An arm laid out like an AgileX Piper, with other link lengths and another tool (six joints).
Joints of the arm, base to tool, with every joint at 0 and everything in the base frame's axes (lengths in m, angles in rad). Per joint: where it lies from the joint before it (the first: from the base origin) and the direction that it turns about. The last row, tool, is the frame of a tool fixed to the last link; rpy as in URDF.
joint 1: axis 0 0 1 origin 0.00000 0.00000 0.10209
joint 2: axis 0 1 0 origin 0.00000 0.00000 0.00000
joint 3: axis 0 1 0 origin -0.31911 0.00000 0.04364
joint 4: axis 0.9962 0 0.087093 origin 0.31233 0.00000 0.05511
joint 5: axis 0 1 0 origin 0.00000 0.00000 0.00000
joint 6: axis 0.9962 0 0.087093 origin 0.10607 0.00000 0.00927
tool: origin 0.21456 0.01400 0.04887 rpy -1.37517 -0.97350 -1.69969
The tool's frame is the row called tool.
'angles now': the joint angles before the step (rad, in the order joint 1, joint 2, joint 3, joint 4, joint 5, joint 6). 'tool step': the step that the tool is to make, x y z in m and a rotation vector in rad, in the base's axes. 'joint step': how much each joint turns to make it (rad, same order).
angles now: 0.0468 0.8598 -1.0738 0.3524 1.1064 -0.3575
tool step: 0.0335 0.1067 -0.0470 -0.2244 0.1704 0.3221
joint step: 0.3649 0.4234 -0.3160 -0.1934 0.1064 0.0250
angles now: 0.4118 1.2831 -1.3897 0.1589 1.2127 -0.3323
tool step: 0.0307 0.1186 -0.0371 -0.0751 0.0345 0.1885
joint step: 0.2123 0.3436 -0.2791 -0.0572 0.0005 0.0169
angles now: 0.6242 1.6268 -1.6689 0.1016 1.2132 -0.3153
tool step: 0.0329 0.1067 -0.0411 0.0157 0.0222 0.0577
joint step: 0.1081 0.3206 -0.3023 0.0001 -0.0162 0.0554
